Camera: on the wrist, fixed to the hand. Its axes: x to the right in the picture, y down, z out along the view.
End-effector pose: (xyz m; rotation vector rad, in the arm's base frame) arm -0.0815 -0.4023 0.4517 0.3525 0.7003 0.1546
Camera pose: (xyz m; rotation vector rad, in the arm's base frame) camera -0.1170 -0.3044 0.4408 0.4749 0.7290 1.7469
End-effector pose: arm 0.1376 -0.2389 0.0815 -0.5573 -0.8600 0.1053
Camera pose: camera 0.1946 -0.1866 0.0109 -1.3532 0.1239 1.1308
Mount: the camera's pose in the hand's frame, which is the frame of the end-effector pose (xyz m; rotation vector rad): 0.0048 0.0878 -0.0569 -0.3103 0.4566 1.4551
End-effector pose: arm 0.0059 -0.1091 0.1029 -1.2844 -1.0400 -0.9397
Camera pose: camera 0.0956 -0.1594 0.0829 -1.5240 0.4910 -0.1799
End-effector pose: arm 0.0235 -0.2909 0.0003 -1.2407 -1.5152 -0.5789
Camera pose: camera 0.1270 -0.3068 0.0032 -1.8809 0.0718 -0.0570
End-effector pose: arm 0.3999 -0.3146 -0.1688 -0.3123 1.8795 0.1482
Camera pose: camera 0.3214 -0.2459 -0.1594 0.9530 2.1683 1.4336
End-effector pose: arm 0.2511 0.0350 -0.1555 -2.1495 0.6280 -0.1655
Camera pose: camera 0.2032 -0.0517 -0.1895 -1.4020 2.3865 0.2674
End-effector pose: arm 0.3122 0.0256 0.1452 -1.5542 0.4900 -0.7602
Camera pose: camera 0.2857 -0.0294 0.0601 -0.8644 1.8457 0.1516
